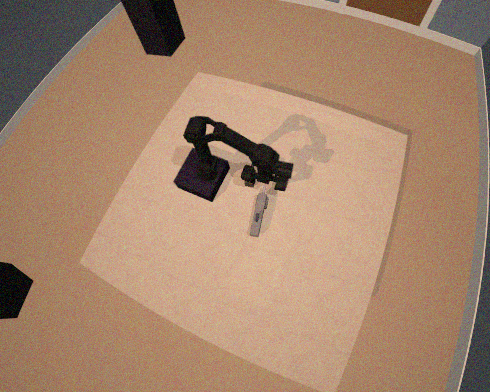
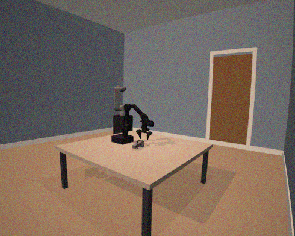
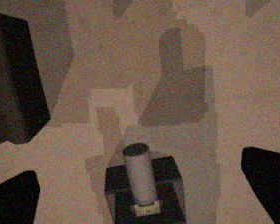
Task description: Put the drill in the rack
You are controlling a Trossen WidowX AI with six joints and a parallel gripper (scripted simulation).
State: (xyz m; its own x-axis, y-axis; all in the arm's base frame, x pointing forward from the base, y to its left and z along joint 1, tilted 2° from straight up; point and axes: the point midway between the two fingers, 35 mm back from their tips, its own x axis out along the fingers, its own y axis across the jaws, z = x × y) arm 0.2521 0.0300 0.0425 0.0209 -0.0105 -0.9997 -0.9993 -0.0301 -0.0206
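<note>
The drill lies 10 mm ahead of my gripper tip, 60 mm to the right of it and 20 mm below it. The rest, counted from my gripper tip: dark block: 80 mm behind, 40 mm to the left, 50 mm below.
</note>
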